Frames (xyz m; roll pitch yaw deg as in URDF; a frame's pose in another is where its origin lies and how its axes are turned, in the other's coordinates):
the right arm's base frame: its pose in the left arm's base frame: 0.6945 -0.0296 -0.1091 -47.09 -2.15 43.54
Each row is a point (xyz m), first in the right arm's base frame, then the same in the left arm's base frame.
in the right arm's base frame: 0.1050 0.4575 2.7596
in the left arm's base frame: -0.8783 1.6937 1.4375
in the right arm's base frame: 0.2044 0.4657 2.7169
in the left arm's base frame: -0.7877 1.7444 1.4062
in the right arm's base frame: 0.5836 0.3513 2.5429
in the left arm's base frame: -0.3706 1.8575 1.3858
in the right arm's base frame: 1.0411 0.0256 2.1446
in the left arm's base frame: 0.3154 1.8011 1.3703
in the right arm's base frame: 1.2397 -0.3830 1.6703
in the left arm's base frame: 0.8909 1.4849 1.3542
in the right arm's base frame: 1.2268 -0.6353 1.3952
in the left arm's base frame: 1.1387 1.2055 1.3512
